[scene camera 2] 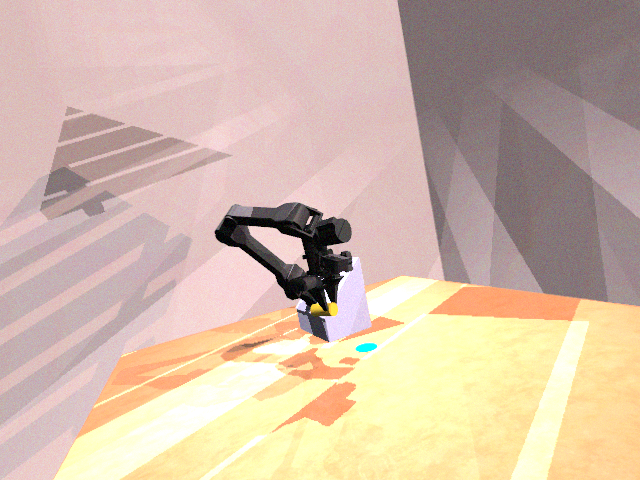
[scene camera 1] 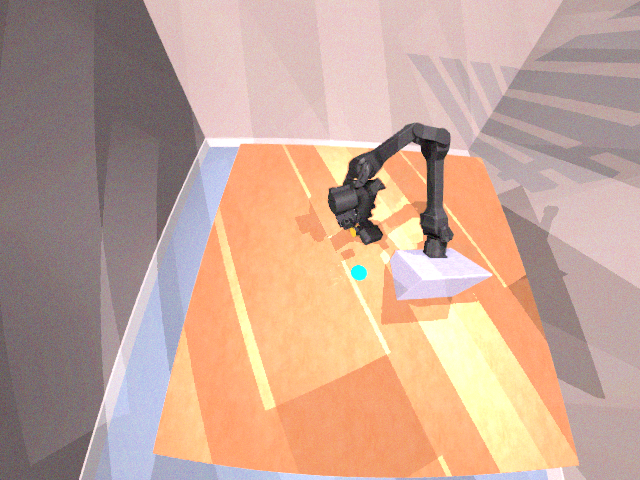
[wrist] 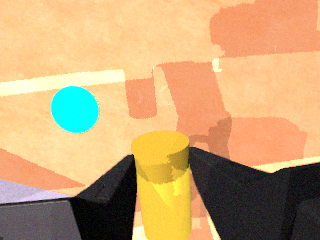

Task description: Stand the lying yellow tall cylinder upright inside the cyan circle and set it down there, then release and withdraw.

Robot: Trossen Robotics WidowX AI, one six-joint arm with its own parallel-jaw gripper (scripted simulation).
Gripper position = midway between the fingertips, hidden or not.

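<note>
Gripper (scene camera 2: 330,308) carrying yellow tall cylinder. Gripper also in scene camera 1 (scene camera 1: 355,231) and wrist view (wrist: 161,158). Cyan circle (wrist: 76,110) visible.
</note>
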